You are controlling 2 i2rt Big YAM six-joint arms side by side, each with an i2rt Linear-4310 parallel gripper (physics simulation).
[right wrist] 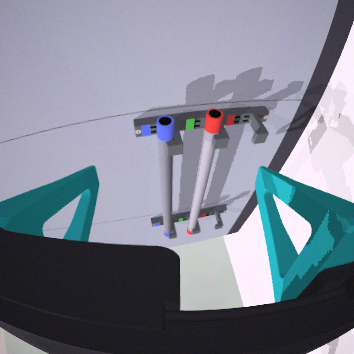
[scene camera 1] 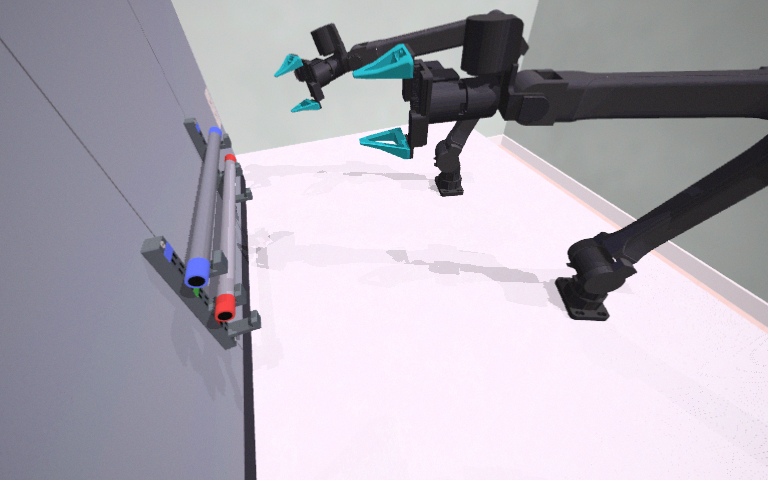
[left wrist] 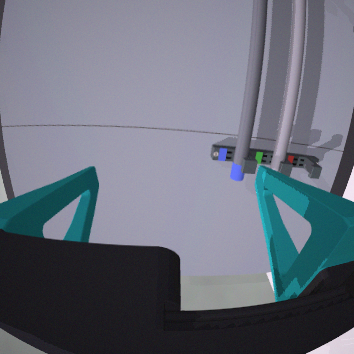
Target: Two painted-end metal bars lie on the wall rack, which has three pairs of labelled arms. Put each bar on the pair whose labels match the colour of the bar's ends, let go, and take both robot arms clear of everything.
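Places are measured from the left arm's base along level axes (x right, y ahead, z up), in metres.
Pixels of known places: left gripper, fingertip midpoint: (scene camera 1: 356,111) (left wrist: 176,174); right gripper, fingertip midpoint: (right wrist: 176,174) (scene camera 1: 283,94); left arm's base, origin of the base link: (scene camera 1: 579,299); right arm's base, origin of the base link: (scene camera 1: 448,186).
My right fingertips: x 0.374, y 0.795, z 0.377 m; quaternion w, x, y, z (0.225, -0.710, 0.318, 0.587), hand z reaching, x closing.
Ahead of a thing's pixels: the offset from my right fingertips to its top centre. Level surfaces: height alone.
The wall rack (scene camera 1: 151,249) (right wrist: 150,121) has blue, green and red labels. The blue-ended bar @[dx -0.408, dy +0.014, dz -0.011 m] (scene camera 1: 206,198) (left wrist: 251,90) (right wrist: 167,180) lies on the blue-labelled pair. The red-ended bar @[dx -0.405, dy +0.009, dz -0.086 m] (scene camera 1: 227,226) (left wrist: 291,90) (right wrist: 202,175) lies on the green-labelled pair; its near end is hidden behind a finger in the left wrist view. The red-labelled arm (scene camera 1: 249,321) (right wrist: 259,134) bears no bar. My left gripper (scene camera 1: 358,106) (left wrist: 176,174) is open and empty, out from the wall, apart from the bars. My right gripper (scene camera 1: 284,92) (right wrist: 176,174) is open and empty, farther back, also apart from them.
The grey wall (scene camera 1: 73,254) (left wrist: 125,65) carries the rack, with a dark strip (scene camera 1: 249,407) along its foot. The two arm bases (scene camera 1: 583,297) (scene camera 1: 449,183) stand on the pale floor @[dz -0.377 m] (scene camera 1: 407,367). The left arm passes in front of the right arm in the scene view.
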